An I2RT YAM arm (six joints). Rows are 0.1 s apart.
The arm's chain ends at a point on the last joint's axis. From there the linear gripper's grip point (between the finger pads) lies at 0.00 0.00 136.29 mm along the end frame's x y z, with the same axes.
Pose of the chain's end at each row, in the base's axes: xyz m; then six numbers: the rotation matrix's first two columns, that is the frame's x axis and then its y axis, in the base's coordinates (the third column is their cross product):
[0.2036 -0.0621 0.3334 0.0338 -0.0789 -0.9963 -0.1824 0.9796 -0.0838]
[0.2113 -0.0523 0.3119 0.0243 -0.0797 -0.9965 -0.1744 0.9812 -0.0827]
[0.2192 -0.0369 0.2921 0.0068 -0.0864 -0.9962 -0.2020 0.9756 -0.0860]
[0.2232 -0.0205 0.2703 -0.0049 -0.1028 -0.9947 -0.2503 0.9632 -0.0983]
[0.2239 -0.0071 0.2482 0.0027 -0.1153 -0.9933 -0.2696 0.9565 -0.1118]
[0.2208 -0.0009 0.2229 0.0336 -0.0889 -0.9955 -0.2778 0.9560 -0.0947]
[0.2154 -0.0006 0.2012 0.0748 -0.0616 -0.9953 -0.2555 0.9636 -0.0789]
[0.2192 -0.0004 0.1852 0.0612 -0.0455 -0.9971 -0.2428 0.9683 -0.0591]
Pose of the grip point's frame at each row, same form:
[0.3375 -0.0369 0.3360 0.0338 -0.0789 -0.9963 -0.1824 0.9796 -0.0838]
[0.3455 -0.0283 0.3133 0.0243 -0.0797 -0.9965 -0.1744 0.9812 -0.0827]
[0.3527 -0.0094 0.2906 0.0068 -0.0864 -0.9962 -0.2020 0.9756 -0.0860]
[0.3552 0.0134 0.2661 -0.0049 -0.1028 -0.9947 -0.2503 0.9632 -0.0983]
[0.3551 0.0294 0.2443 0.0027 -0.1153 -0.9933 -0.2696 0.9565 -0.1118]
[0.3517 0.0372 0.2239 0.0336 -0.0889 -0.9955 -0.2778 0.9560 -0.0947]
[0.3468 0.0349 0.2089 0.0748 -0.0616 -0.9953 -0.2555 0.9636 -0.0789]
[0.3512 0.0331 0.1918 0.0612 -0.0455 -0.9971 -0.2428 0.9683 -0.0591]

